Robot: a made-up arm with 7 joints.
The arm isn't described. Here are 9 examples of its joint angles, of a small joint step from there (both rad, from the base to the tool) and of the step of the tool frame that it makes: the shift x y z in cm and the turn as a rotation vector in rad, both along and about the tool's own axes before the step.
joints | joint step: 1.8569 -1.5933 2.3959 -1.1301 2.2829 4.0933 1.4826 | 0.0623 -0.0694 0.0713 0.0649 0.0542 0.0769 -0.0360
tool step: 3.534 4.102 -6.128 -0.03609 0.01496 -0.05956
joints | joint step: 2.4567 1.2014 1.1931 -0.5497 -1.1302 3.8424 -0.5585 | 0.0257 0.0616 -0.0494 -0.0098 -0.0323 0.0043 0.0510
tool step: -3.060 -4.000 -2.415 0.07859 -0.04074 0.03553
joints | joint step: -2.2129 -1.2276 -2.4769 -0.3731 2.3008 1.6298 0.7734 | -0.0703 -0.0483 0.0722 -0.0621 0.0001 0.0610 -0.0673
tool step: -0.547 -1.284 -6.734 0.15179 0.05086 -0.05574
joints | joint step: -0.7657 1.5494 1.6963 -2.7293 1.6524 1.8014 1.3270 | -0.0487 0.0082 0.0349 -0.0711 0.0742 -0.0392 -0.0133
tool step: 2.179 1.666 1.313 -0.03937 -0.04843 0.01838
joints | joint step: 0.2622 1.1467 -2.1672 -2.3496 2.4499 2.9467 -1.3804 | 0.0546 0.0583 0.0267 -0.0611 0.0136 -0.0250 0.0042
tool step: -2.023 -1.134 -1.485 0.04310 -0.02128 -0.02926
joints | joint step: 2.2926 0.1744 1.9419 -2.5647 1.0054 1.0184 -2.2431 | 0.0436 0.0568 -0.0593 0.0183 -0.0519 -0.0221 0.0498
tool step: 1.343 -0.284 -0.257 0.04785 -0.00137 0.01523
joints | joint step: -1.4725 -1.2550 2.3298 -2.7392 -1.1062 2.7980 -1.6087 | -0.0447 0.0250 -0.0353 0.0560 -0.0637 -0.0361 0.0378
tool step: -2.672 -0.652 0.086 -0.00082 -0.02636 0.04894
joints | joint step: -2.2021 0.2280 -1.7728 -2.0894 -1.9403 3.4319 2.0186 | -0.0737 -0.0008 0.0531 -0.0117 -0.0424 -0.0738 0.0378
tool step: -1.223 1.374 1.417 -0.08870 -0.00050 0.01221
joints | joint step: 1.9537 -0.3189 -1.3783 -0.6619 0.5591 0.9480 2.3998 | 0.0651 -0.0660 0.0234 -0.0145 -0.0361 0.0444 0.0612
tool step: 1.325 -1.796 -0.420 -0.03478 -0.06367 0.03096
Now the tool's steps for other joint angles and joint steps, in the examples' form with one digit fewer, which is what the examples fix.
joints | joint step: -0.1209 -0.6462 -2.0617 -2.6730 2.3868 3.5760 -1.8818 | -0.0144 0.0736 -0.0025 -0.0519 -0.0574 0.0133 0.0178
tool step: -0.35 1.73 -0.84 -0.0794 0.0413 -0.0305
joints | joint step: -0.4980 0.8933 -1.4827 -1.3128 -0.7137 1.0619 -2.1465 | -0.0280 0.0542 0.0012 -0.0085 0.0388 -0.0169 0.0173
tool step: 1.73 2.40 0.40 0.0513 0.0043 0.0067
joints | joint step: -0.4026 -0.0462 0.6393 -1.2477 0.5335 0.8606 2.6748 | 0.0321 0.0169 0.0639 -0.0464 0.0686 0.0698 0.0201
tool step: -4.46 1.50 3.28 -0.0636 -0.0007 -0.0807
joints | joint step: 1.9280 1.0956 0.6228 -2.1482 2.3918 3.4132 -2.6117 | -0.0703 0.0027 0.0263 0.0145 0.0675 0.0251 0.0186
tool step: 0.61 0.60 -1.38 0.0292 0.0145 0.1325
